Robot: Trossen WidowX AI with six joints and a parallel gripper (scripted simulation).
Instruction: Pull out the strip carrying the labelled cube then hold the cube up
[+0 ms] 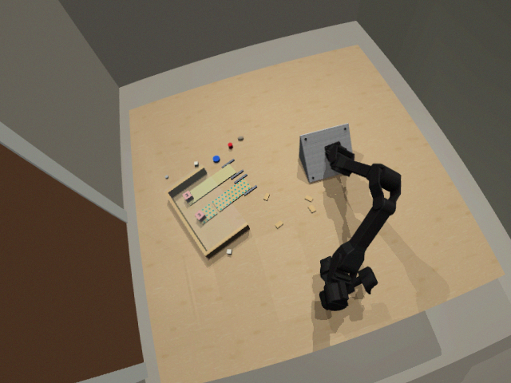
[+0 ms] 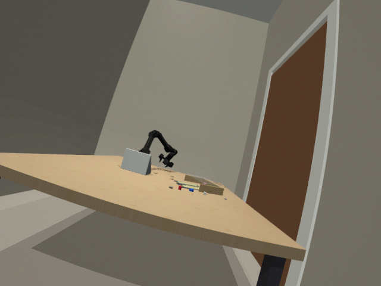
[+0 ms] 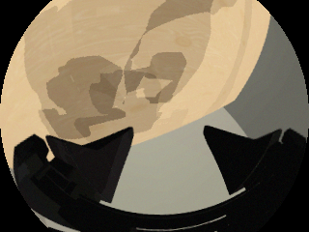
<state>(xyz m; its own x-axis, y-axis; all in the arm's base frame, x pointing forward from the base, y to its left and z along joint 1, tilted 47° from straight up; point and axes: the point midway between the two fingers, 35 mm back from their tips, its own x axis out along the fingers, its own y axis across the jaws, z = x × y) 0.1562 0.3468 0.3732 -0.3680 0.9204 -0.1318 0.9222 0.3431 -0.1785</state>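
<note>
Right now my gripper tip is 310 mm short of the blue disc, 720 mm to the left of it and 40 mm above it. Also, from my gripper tip: red cylinder 230 mm ahead, 760 mm to the right, 40 mm below.
</note>
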